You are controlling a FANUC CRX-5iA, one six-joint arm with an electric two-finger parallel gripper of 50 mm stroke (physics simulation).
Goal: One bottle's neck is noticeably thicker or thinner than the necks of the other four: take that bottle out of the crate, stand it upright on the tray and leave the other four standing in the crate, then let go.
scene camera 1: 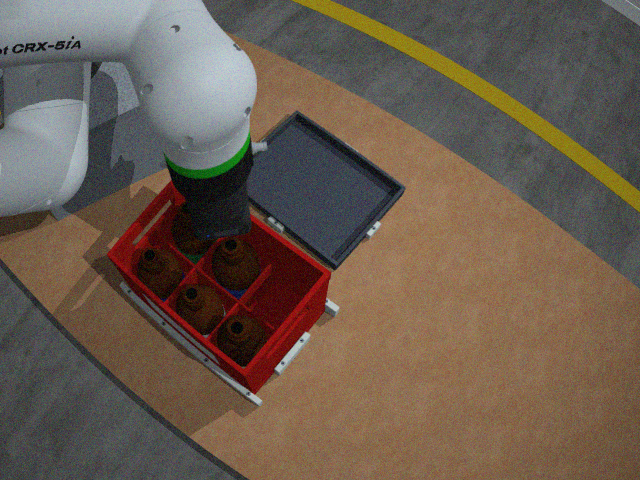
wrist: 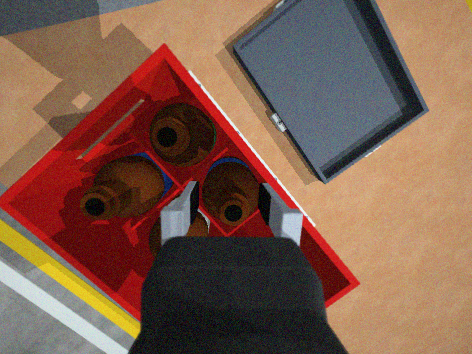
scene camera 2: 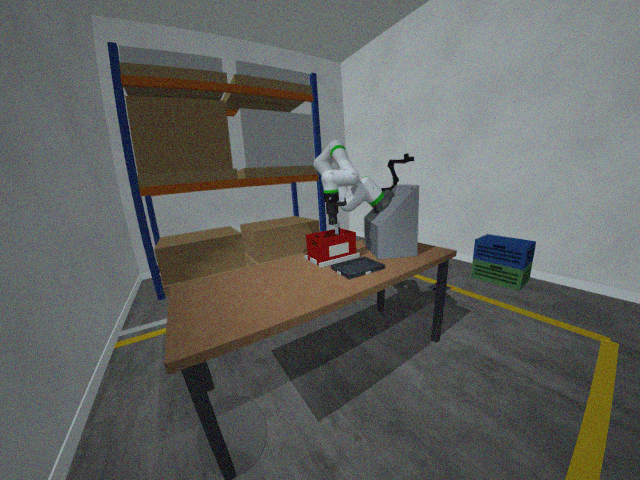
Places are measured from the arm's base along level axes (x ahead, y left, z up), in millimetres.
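Where they show: gripper, between the fingertips: (scene camera 1: 224, 225) (wrist: 229, 194) (scene camera 2: 337, 233); arm's base, origin of its link: (scene camera 2: 383, 205).
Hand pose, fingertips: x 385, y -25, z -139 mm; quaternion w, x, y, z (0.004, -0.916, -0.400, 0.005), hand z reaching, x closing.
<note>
Each offset is from my fingertips to the centre of the thing. "spot": to the spot under its first point. Level surfaces: height alone.
A red crate @[55 mm right, 19 mm ahead, 92 mm down] (scene camera 1: 310, 304) (scene camera 2: 316, 248) (wrist: 340, 287) holds five upright brown bottles. A green-marked one @[9 mm right, 70 mm back, 94 mm down] (scene camera 1: 183, 235) (wrist: 195, 142) stands in a corner, and a blue-marked one @[101 mm right, 67 mm back, 94 mm down] (scene camera 1: 159, 273) (wrist: 132, 182) in the corner beside it. Another blue-marked one @[12 mm right, 21 mm ahead, 94 mm down] (scene camera 1: 235, 266) (wrist: 222, 185) is in the tray-side middle compartment. A white-marked one @[103 mm right, 22 mm ahead, 94 mm down] (scene camera 1: 200, 310) (wrist: 197, 229) is partly hidden in the wrist view. The fifth @[100 mm right, 103 mm ahead, 94 mm down] (scene camera 1: 241, 341) stands in a corner. I cannot surely tell which neck differs. My gripper (scene camera 2: 336, 229) (wrist: 229, 194) is open and empty, its fingers appearing either side of the tray-side middle bottle's neck. The dark tray @[spot: 221 mm left, 10 mm ahead, 175 mm down] (scene camera 1: 320, 180) (scene camera 2: 357, 267) (wrist: 320, 75) bears no bottle.
The crate's sixth compartment @[spot: 30 mm left, 101 mm ahead, 84 mm down] (scene camera 1: 294, 273) is without a bottle. Pale rails @[spot: 58 mm right, 163 mm ahead, 149 mm down] (scene camera 1: 292, 353) and a long strip @[spot: 155 mm right, 66 mm ahead, 150 mm down] (scene camera 1: 206, 360) edge the crate. Small clips (scene camera 1: 373, 229) (wrist: 278, 122) touch the tray. The grey robot stand (scene camera 2: 398, 227) rises behind the tray on the wooden table @[180 mm down] (scene camera 2: 258, 304).
</note>
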